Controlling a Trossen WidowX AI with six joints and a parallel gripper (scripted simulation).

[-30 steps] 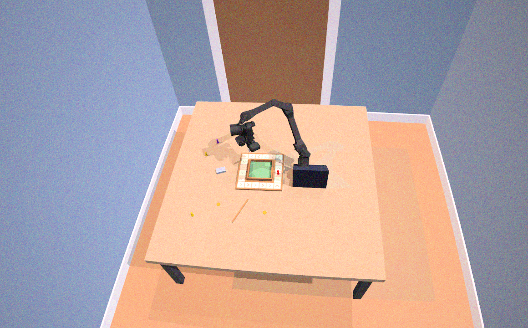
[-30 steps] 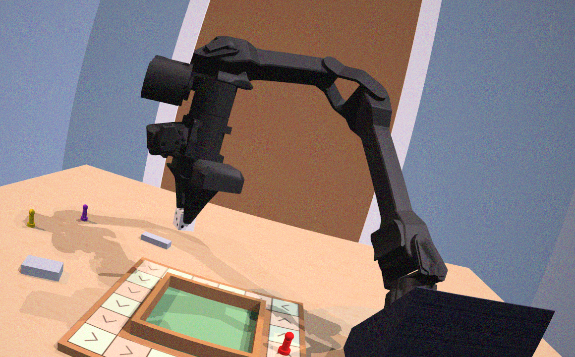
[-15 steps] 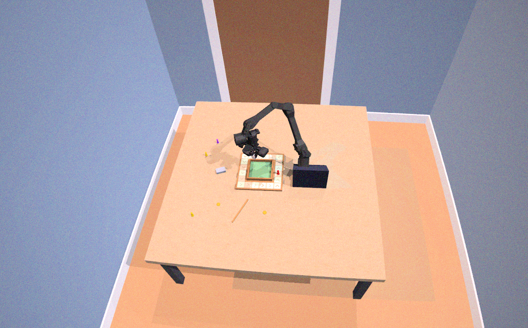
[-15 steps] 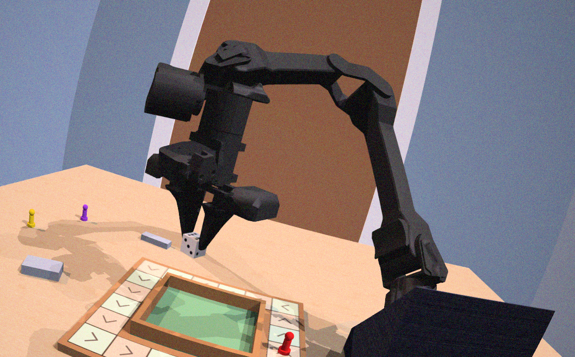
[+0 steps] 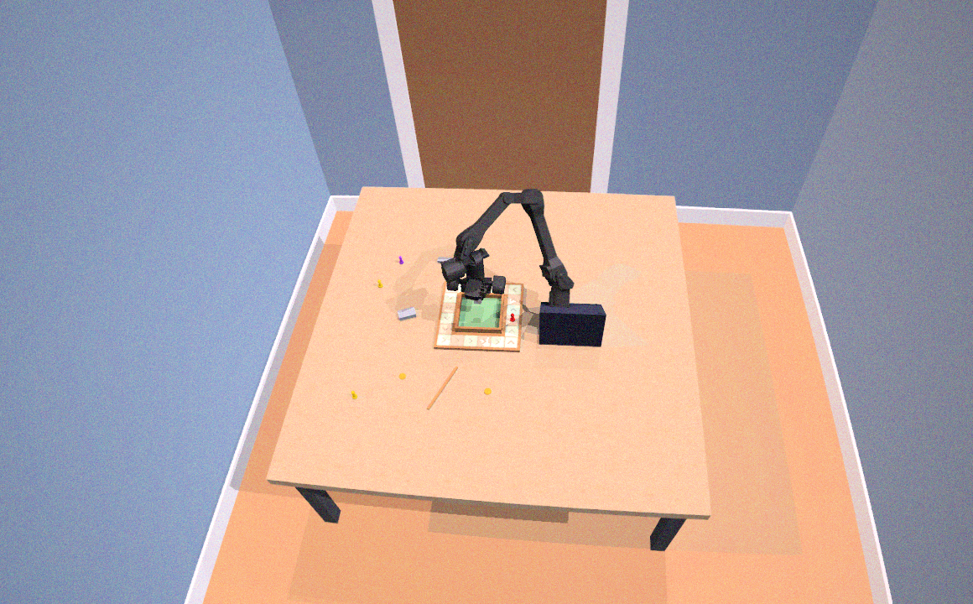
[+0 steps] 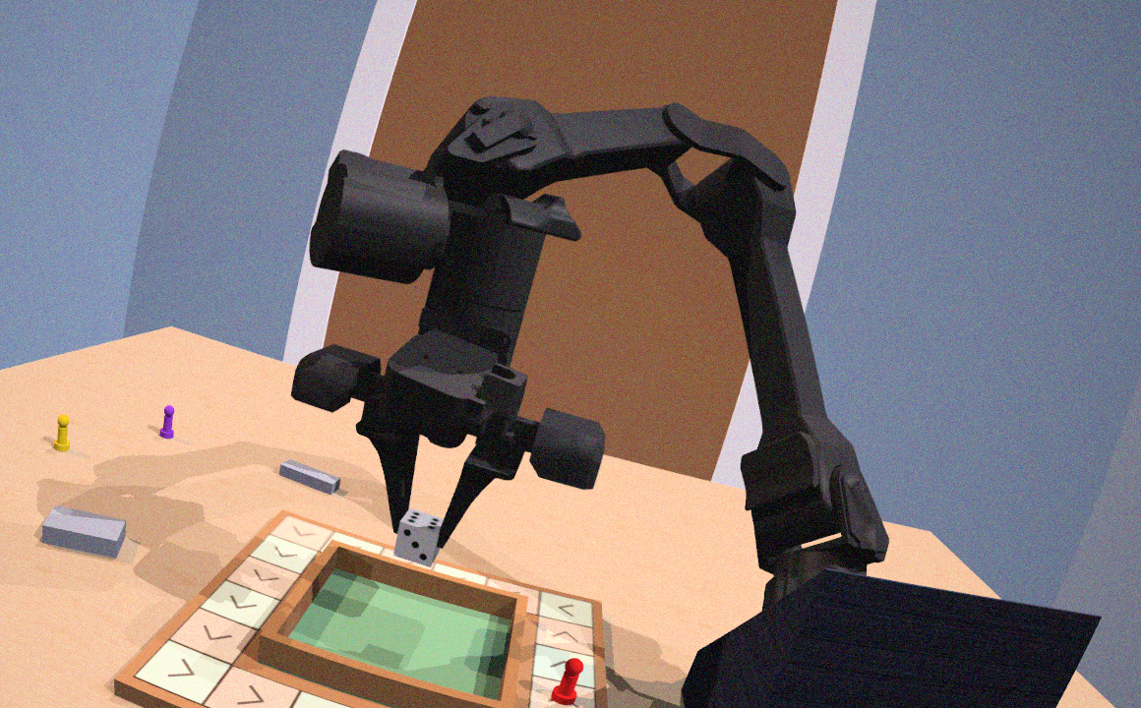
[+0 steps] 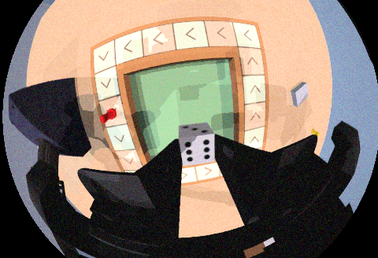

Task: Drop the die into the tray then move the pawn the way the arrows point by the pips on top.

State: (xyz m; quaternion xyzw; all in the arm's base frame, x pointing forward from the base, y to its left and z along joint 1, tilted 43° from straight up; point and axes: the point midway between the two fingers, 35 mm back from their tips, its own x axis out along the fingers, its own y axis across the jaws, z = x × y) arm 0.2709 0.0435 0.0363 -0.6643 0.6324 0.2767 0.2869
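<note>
My gripper tip is 12 cm past the red pawn, 2 cm to the right of it and 6 cm above it. The rest, counted from my gripper tip: white die: right at my gripper tip; dice tray: 9 cm below; wooden stick: 8 cm ahead, 30 cm to the left, 9 cm below.
</note>
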